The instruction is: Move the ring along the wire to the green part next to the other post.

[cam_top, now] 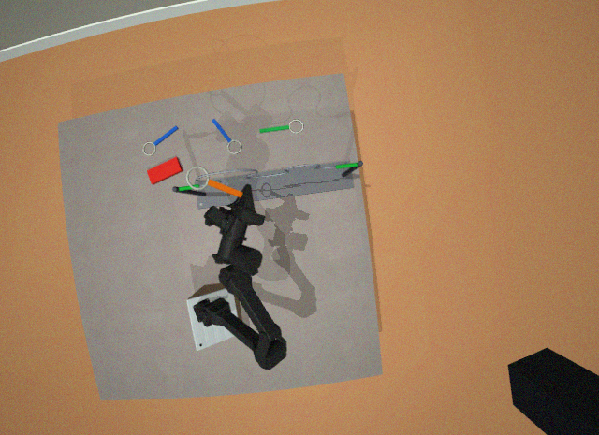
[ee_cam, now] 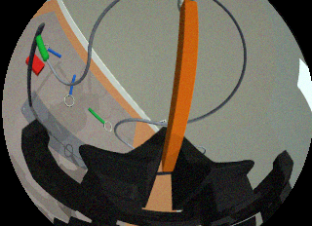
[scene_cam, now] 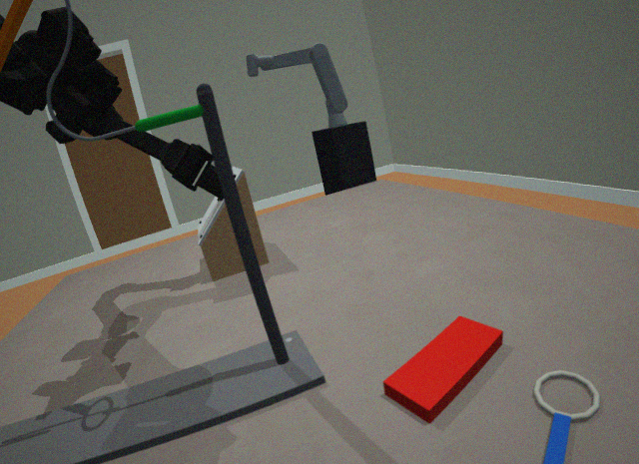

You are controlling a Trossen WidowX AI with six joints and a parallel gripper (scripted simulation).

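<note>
My gripper tip is now 2 cm short of the ring with orange handle, 8 cm to the right of it and 5 cm below it. Also, from my gripper tip: green-handled ring: 23 cm ahead, 15 cm to the right, 42 cm below; red block: 20 cm ahead, 37 cm to the left, 41 cm below.
</note>
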